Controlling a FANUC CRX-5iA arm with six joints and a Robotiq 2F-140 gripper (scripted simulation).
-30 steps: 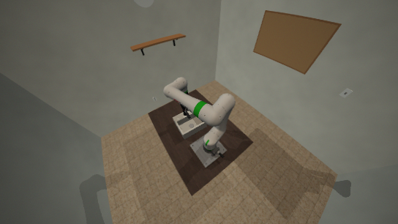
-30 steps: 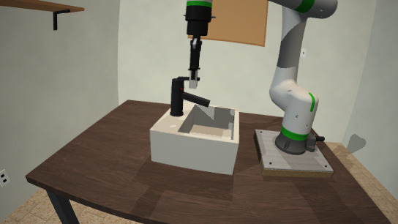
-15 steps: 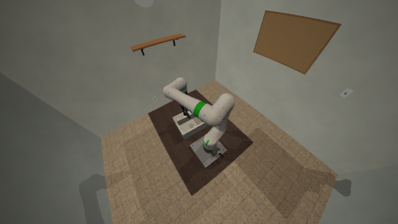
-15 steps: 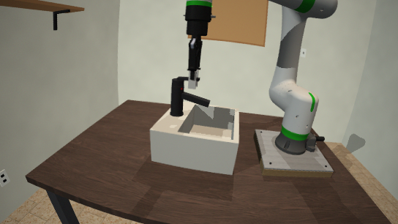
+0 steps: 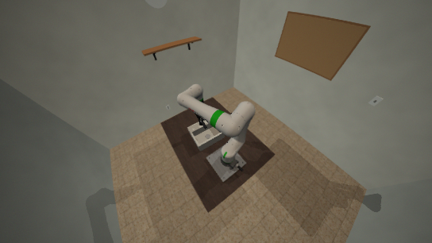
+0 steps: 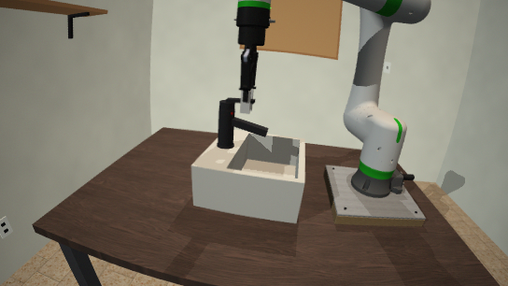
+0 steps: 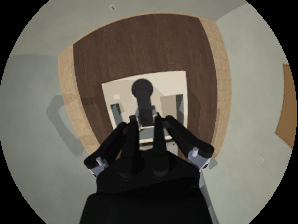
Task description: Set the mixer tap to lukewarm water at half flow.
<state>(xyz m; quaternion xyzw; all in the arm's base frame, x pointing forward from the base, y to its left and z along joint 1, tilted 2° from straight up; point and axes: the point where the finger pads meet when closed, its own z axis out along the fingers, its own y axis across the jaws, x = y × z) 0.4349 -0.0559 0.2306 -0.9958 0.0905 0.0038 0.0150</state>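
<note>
The lever is 2 cm ahead of my hand. Round my hand: black mixer tap: 5 cm below, 4 cm ahead, 1 cm to the right; then white sink basin: 24 cm below, 6 cm behind, 1 cm to the left.
</note>
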